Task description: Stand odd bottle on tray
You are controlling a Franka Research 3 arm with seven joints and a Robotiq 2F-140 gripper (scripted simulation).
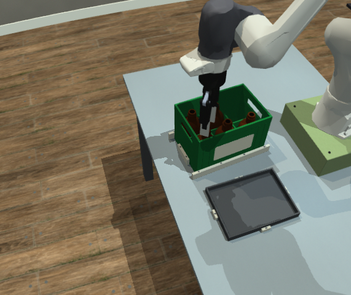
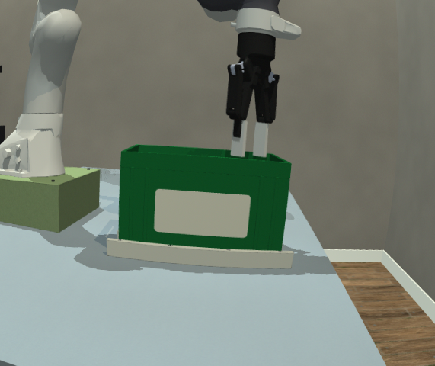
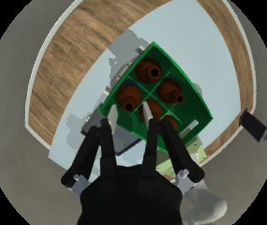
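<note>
The green crate is 12 cm below my hand, 7 cm behind it and 6 cm to the right of it. Also, from my hand: dark tray: 21 cm to the left, 19 cm below, 9 cm behind; bottle: 11 cm below, 10 cm to the right, 6 cm behind.
</note>
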